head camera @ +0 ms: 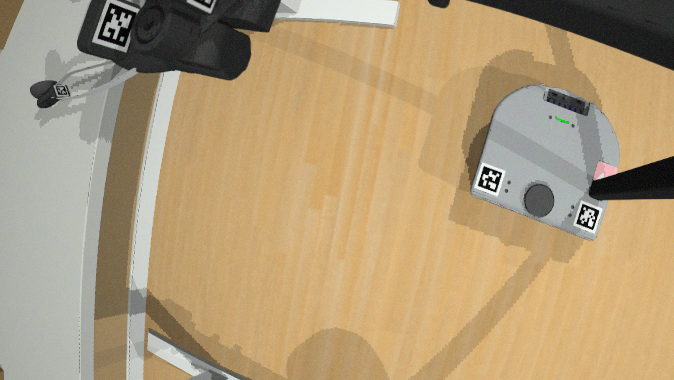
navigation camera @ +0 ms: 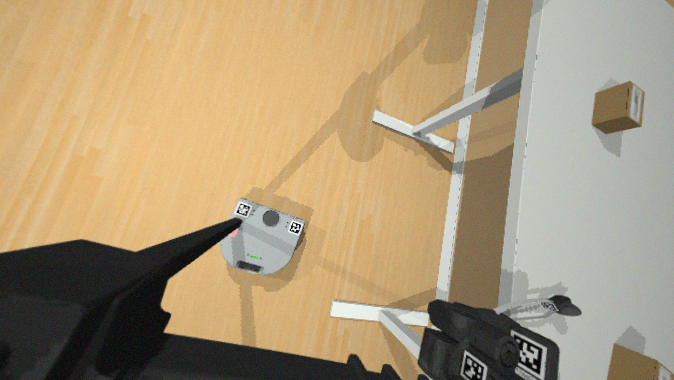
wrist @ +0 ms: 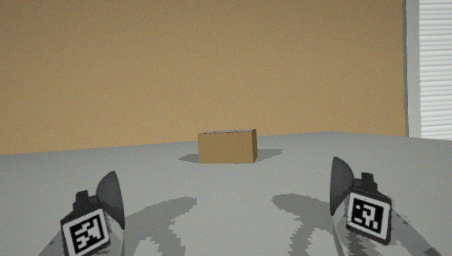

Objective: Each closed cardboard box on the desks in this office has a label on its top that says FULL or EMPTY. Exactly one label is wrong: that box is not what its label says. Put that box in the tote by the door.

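Seen in the pictures: gripper, fingertip midpoint: (head camera: 55,27) (navigation camera: 568,353) (wrist: 225,183); robot's base at its link origin: (head camera: 538,199) (navigation camera: 269,217).
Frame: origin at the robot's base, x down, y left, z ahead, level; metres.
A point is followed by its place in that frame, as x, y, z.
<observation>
My gripper (head camera: 46,94) (navigation camera: 566,305) (wrist: 225,183) @[-0.972, -0.571, -0.014] is open and empty, low over the grey desk top (head camera: 40,210) @[-0.950, -0.528, 0.208] (navigation camera: 590,215) @[-0.950, -0.643, 0.286] (wrist: 226,232) @[-0.950, -0.538, -0.014]. In the wrist view a closed cardboard box (wrist: 225,148) @[-0.975, -0.755, -0.013] stands upright on the desk, beyond the fingertips and about midway between them. Its top label is seen nearly edge-on and cannot be read. In the navigation view one cardboard box (navigation camera: 611,109) @[-0.979, -0.598, 0.535] stands at the upper right, its white label too slanted to read. Another box (navigation camera: 631,364) @[-0.975, -0.759, 0.005] is cut off at the lower right corner. The tote does not show.
My base (head camera: 545,150) @[-0.160, -0.021, -0.109] (navigation camera: 265,240) @[-0.160, -0.018, -0.103] stands on the wood floor beside the desk. White desk legs (head camera: 345,12) @[-0.025, -0.675, -0.339] (navigation camera: 470,105) @[-0.471, -0.692, 0.878] reach the floor near it. A tan wall (wrist: 200,65) @[-1.229, -1.244, 0.069] rises behind the box, with a white slatted panel (wrist: 436,70) @[-1.171, -1.375, -0.916] at the right.
</observation>
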